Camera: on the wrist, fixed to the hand. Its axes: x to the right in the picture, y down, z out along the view.
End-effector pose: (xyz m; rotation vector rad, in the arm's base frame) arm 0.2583 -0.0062 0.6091 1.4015 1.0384 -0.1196
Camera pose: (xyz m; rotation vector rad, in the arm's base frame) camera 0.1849 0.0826 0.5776 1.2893 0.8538 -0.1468
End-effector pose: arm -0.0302 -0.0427 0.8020 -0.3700 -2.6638 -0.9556
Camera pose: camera -0.0471 -0.1451 0.8610 -0.5622 -2.7509 -1.1066
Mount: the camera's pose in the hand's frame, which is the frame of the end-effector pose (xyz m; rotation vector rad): 0.0217 -0.0482 -0.1071 -0.1108 -0.1762 0.0462
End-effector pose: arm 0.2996 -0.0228 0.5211 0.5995 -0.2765 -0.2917
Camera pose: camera 0.3466 -0.0136 0.4117 0.4580 -0.4404 -0.3137
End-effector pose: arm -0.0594 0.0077 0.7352 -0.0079 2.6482 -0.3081
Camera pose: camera -0.1297 -0.0175 0.8284 -0.0092 2.4831 -0.1382
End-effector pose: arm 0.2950 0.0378 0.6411 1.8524 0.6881 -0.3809
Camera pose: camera 0.2756 0.1554 0.6336 1.7039 0.5348 -0.4607
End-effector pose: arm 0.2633 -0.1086 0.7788 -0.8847 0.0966 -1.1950
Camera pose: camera 0.1815 -0.1891 0.7458 -1.0760 0.0406 -1.0719
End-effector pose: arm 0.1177 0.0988 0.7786 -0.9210 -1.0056 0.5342
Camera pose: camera 0.2216 0.0466 0.8058 -1.0103 -1.1846 0.6112
